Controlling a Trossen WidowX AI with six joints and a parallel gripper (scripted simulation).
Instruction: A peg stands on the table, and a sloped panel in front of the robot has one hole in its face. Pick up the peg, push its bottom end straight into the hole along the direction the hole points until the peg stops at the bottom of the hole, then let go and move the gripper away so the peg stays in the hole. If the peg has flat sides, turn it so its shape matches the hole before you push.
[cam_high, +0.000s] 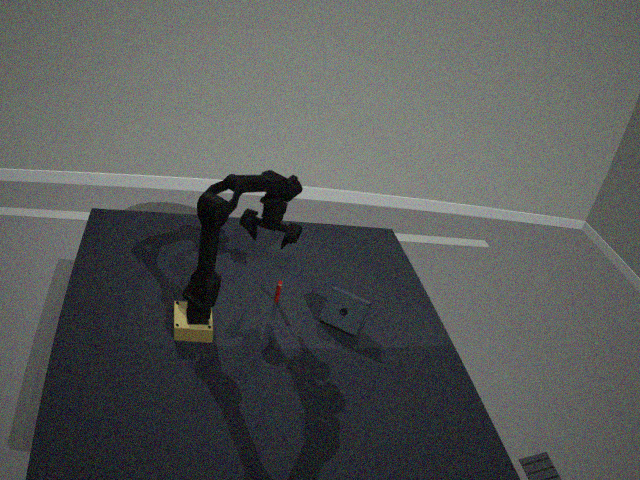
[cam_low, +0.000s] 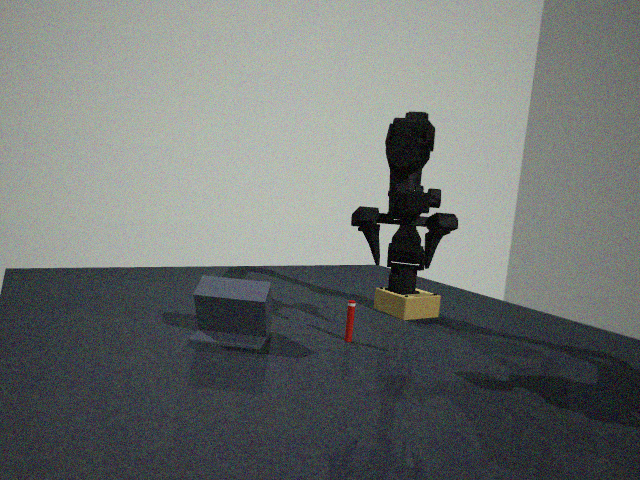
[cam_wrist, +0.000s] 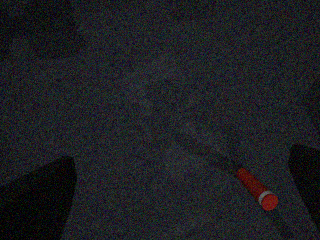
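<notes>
Now: gripper tip 110 mm above the red peg, 90 mm to the left of it and 40 mm short of it. Round my gripper tip: dark sloped panel 240 mm ahead, 190 mm to the right, 110 mm below.
</notes>
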